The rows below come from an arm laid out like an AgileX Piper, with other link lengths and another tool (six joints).
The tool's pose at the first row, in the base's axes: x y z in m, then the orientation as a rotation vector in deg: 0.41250 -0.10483 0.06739 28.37 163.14 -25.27
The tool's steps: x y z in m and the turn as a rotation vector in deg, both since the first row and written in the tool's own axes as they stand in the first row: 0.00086 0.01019 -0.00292 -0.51 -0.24 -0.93; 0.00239 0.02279 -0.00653 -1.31 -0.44 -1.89; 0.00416 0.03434 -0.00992 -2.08 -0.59 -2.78; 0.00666 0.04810 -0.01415 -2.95 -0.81 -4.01; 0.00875 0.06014 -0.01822 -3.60 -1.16 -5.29
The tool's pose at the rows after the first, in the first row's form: 0.41490 -0.09447 0.06730 26.89 163.29 -24.73; 0.41743 -0.08152 0.06706 25.32 163.50 -23.77; 0.41940 -0.06952 0.06683 23.88 163.70 -22.83; 0.42136 -0.05504 0.06662 21.91 163.94 -21.82; 0.42310 -0.04228 0.06681 19.87 164.04 -21.14
